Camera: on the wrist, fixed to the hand. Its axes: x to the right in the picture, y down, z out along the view.
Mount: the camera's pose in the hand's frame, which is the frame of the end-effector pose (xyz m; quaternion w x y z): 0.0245 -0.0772 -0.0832 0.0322 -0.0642 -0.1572 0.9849
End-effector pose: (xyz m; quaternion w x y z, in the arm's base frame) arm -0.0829 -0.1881 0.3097 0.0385 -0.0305 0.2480 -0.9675
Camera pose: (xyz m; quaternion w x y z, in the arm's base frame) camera -0.1184 -0.0831 0.2751 0.9912 0.0887 0.0941 0.0275
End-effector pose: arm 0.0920 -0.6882 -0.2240 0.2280 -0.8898 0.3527 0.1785
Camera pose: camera 0.1766 -0.6959 -0.1449 0.1702 -0.3322 -0.8405 -0.3928
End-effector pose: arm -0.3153 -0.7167 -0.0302 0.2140 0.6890 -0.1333 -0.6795
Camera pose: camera -0.2399 -0.6515 -0.0897 0.6994 -0.2297 -0.6729 0.0720
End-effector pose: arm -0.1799 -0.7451 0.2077 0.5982 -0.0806 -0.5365 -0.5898
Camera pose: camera -0.2022 -0.8434 0.1501 0.5107 -0.6621 0.0059 0.5484
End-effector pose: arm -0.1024 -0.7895 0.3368 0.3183 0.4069 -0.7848 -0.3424
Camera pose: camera -0.0166 -0.8672 0.3276 0.2502 -0.8341 -0.4541 0.1881
